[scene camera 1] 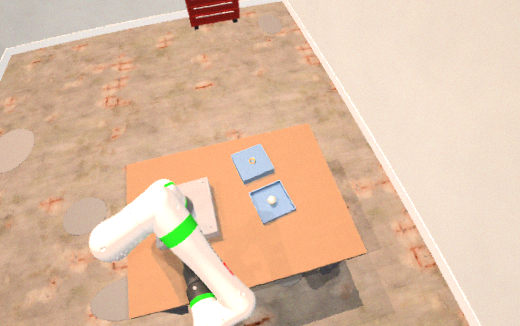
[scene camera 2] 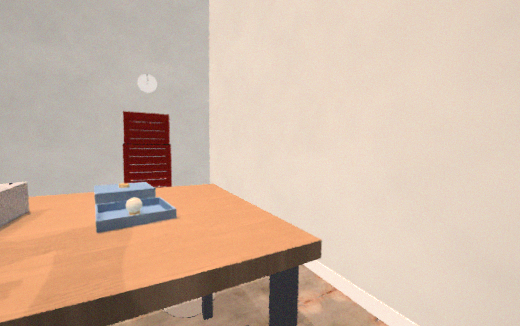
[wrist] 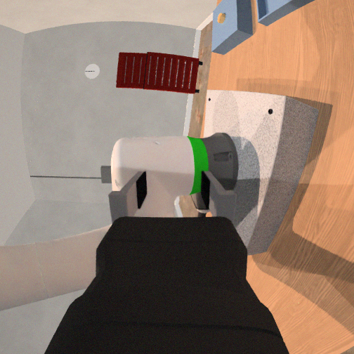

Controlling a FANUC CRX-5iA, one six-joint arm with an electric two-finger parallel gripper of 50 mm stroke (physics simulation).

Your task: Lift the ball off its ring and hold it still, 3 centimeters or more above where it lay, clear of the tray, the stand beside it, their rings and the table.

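Note:
A cream-white ball point(scene camera 1: 271, 200) point(scene camera 2: 134, 205) sits on its small ring point(scene camera 2: 134, 213) inside the shallow blue tray point(scene camera 1: 264, 220) point(scene camera 2: 112, 226). The blue stand point(scene camera 1: 246, 170) point(scene camera 2: 106, 198) point(wrist: 231, 36) is a flat block beside the tray, with an empty orange ring point(scene camera 1: 252, 161) point(scene camera 2: 124, 185) point(wrist: 221, 18) on top. My gripper point(wrist: 173, 182) is open and empty in the wrist view, well away from the ball, with the arm's own white and green base part behind its fingers. A corner of the tray shows at the top of the wrist view; the ball does not show there.
The wooden table point(scene camera 1: 320, 220) point(scene camera 2: 210, 235) point(wrist: 330, 65) carries a grey speckled base block point(scene camera 1: 204, 202) point(scene camera 2: 12, 200) point(wrist: 295, 145) under the arm point(scene camera 1: 200, 260). A red cabinet point(scene camera 1: 214, 10) point(scene camera 2: 147, 150) point(wrist: 157, 72) stands away from the table by the wall.

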